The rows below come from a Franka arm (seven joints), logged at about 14 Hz.
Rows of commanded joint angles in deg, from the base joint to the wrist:
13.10 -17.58 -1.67 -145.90 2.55 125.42 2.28
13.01 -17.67 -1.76 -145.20 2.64 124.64 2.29
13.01 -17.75 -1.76 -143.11 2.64 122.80 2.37
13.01 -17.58 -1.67 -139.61 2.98 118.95 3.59
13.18 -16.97 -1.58 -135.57 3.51 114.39 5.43
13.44 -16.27 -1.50 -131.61 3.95 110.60 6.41
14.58 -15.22 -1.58 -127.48 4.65 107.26 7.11
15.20 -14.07 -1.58 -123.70 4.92 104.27 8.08
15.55 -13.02 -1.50 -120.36 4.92 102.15 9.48
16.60 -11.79 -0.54 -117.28 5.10 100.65 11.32
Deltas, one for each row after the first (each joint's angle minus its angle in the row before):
-0.09 -0.09 -0.09 0.70 0.09 -0.78 0.01
0.00 -0.08 0.00 2.09 0.00 -1.84 0.08
0.00 0.17 0.09 3.50 0.34 -3.85 1.22
0.17 0.61 0.09 4.04 0.53 -4.56 1.84
0.26 0.70 0.08 3.96 0.44 -3.79 0.98
1.14 1.05 -0.08 4.13 0.70 -3.34 0.70
0.62 1.15 0.00 3.78 0.27 -2.99 0.97
0.35 1.05 0.08 3.34 0.00 -2.12 1.40
1.05 1.23 0.96 3.08 0.18 -1.50 1.84

